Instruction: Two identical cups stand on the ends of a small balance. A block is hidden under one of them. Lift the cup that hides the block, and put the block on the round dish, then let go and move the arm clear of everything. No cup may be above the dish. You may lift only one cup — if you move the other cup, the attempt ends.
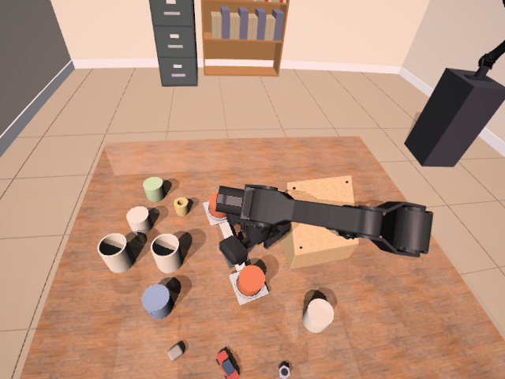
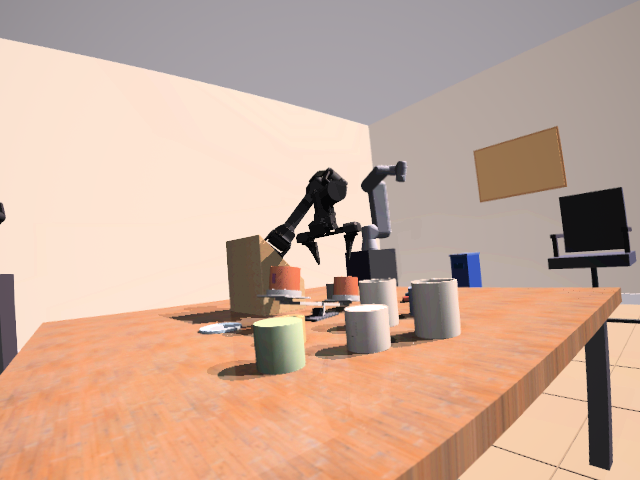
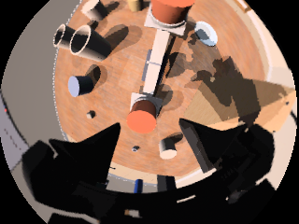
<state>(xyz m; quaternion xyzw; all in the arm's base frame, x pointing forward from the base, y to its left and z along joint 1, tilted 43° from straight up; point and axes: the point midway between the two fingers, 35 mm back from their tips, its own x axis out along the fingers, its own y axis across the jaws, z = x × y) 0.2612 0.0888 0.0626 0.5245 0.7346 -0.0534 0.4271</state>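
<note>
Right now the pale block is 3 cm to the left of my gripper tip and 10 cm below it. Round my gripper tip: blue cylinder 26 cm ahead, 9 cm to the left, 10 cm below; orange cup 9 cm ahead, 22 cm to the right, 3 cm below; toy car 7 cm ahead, 23 cm to the left, 13 cm below.
</note>
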